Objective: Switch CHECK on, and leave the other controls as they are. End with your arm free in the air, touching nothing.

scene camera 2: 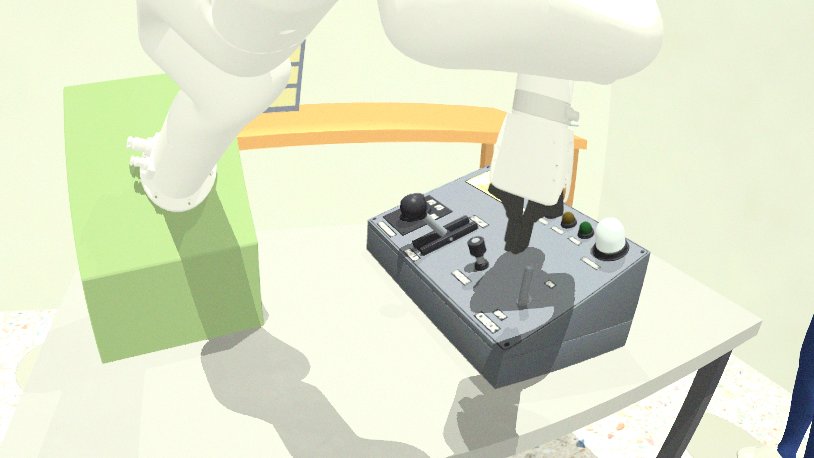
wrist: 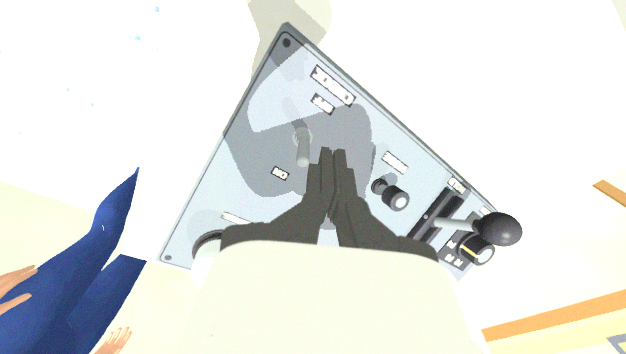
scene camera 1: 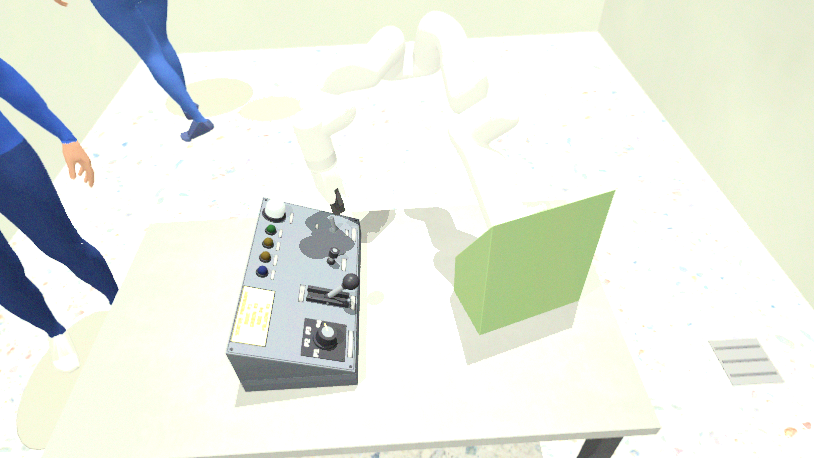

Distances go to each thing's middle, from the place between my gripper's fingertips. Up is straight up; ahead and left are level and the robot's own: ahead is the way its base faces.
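Black ball lever (scene camera 2: pixel 413 206): from my hand, 10 mm ahead, 230 mm to the left, 30 mm below. Grey control panel (scene camera 2: pixel 587 278): 130 mm ahead of my hand, 160 mm to the left, 60 mm below.
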